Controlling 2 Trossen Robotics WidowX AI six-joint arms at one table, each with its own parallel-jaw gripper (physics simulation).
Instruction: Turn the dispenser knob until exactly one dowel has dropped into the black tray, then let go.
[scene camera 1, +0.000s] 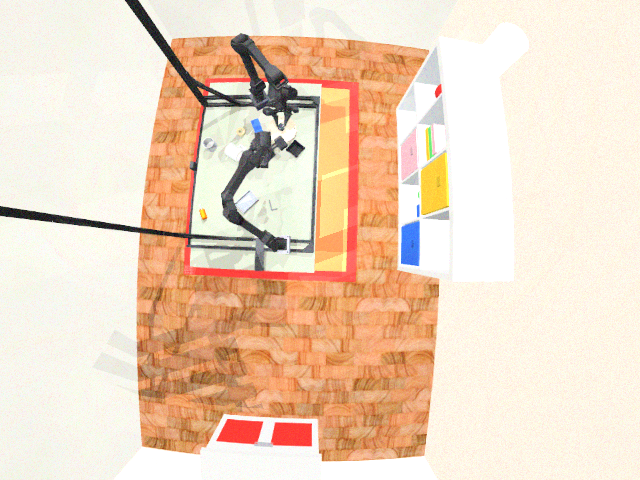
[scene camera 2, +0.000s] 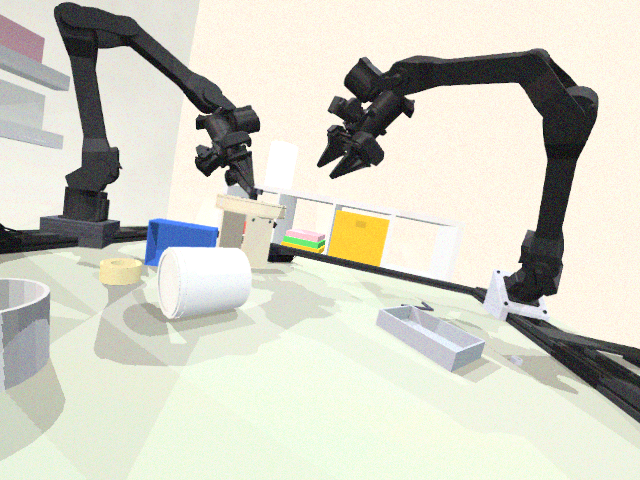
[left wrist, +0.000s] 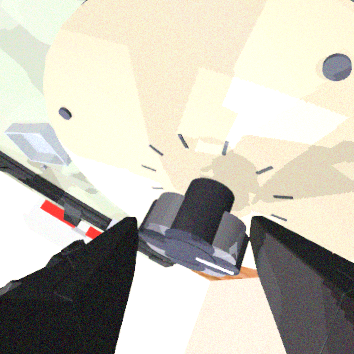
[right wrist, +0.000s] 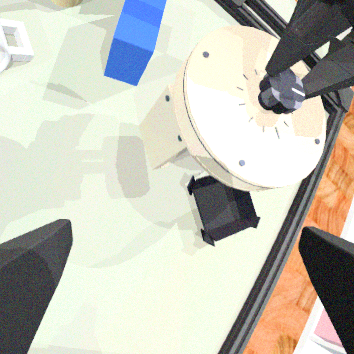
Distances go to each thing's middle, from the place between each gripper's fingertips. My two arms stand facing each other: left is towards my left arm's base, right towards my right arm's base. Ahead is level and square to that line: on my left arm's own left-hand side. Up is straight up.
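Dark knob (left wrist: 196, 230): from my right hand, 150 mm to the left of it, 70 mm ahead of it, 90 mm below it. White mug (scene camera 2: 190, 280): 230 mm behind my right hand, 130 mm to the left of it, 200 mm below it. Blue box (scene camera 2: 162, 233): 80 mm behind my right hand, 230 mm to the left of it, 190 mm below it. Grey tray (scene camera 2: 450, 347): 220 mm behind my right hand, 180 mm to the right of it, 220 mm below it.
Dark knob: 2 cm below my left hand. White mug: 29 cm behind my left hand, 3 cm to the right of it, 13 cm below it. Blue box: 14 cm behind my left hand, 8 cm to the left of it, 12 cm below it. Tape roll (scene camera 2: 118, 271): 26 cm behind my left hand, 11 cm to the left of it, 15 cm below it.
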